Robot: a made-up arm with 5 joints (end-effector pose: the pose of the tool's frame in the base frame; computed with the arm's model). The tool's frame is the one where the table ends. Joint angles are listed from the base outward.
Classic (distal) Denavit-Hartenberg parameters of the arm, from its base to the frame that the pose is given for. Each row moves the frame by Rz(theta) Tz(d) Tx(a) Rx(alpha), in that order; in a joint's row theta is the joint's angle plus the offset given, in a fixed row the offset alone. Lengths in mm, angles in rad.
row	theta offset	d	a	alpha
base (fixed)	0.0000	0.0	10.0	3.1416
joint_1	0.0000	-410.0	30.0	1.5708
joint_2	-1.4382	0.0	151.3	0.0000
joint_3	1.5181	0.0	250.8	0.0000
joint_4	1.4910	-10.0	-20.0	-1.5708
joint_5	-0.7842	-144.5	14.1	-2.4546
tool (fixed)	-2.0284	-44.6	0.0	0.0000
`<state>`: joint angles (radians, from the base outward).
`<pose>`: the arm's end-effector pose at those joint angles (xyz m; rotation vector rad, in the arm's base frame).
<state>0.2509 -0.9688 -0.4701 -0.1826 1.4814</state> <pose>-0.0147 0.0090 0.8669 0.9289 0.4935 -2.7818</pose>
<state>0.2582 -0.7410 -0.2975 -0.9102 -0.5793</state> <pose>0.0177 0.0079 0.8251 0.0769 0.3274 -0.8886</pose>
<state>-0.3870 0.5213 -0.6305 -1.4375 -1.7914</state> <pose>0.3240 0.0995 0.6486 -0.5671 0.4531 0.9016</pose>
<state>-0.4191 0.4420 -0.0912 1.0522 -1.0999</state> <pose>0.3858 0.1616 0.3324 0.7523 -2.5145 -0.1891</pose>
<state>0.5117 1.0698 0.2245 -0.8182 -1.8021</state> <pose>0.2929 -0.1894 0.2098 0.8588 2.2129 0.6586</pose>
